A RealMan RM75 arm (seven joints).
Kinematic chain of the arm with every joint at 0, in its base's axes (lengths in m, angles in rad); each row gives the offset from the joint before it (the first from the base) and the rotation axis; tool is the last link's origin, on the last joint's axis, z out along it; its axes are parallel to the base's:
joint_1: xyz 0 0 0.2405 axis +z
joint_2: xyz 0 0 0 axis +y
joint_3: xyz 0 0 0.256 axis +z
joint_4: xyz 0 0 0 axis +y
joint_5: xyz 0 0 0.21 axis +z
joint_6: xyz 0 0 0 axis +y
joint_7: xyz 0 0 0.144 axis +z
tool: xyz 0 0 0
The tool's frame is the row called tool.
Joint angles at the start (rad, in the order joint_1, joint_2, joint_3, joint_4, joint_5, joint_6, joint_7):
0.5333, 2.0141, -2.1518, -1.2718, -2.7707, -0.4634, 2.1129
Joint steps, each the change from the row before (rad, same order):
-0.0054, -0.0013, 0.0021, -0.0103, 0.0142, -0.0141, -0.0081
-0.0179, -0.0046, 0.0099, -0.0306, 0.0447, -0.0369, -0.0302
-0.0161, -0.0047, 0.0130, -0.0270, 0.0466, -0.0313, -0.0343
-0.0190, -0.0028, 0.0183, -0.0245, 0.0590, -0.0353, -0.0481
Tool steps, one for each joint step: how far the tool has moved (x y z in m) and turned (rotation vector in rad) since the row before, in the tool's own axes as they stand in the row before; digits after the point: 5 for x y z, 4 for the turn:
-0.00031, 0.00115, -0.00145, -0.0098, -0.0016, 0.0077
-0.00031, 0.00257, -0.00474, -0.0242, -0.0072, 0.0215
-0.00006, 0.00147, -0.00457, -0.0195, -0.0104, 0.0188
0.00034, 0.00255, -0.00473, -0.0248, -0.0142, 0.0212

